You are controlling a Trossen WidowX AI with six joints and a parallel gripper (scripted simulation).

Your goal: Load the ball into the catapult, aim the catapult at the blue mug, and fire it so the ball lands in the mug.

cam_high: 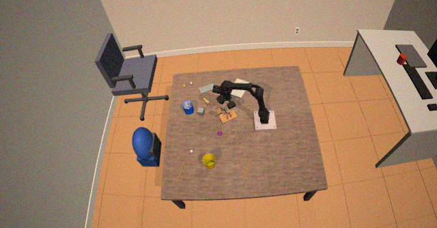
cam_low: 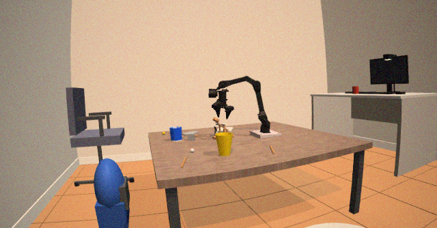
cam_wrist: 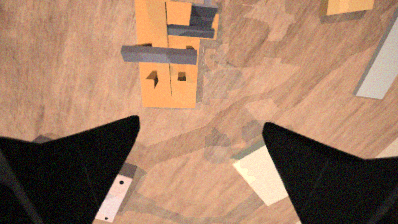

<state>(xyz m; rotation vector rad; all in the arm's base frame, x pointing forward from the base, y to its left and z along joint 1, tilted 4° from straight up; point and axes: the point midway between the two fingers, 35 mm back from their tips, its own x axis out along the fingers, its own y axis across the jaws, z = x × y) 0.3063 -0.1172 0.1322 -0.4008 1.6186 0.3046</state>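
The wooden catapult is 5 cm ahead of my gripper tip, 4 cm to the left of it and 7 cm below it. Round my gripper tip: purple ball (8 cm ahead, 21 cm to the left, 13 cm below); grey block (24 cm ahead, 2 cm to the right, 12 cm below); wood block (20 cm ahead, 15 cm to the right, 14 cm below).
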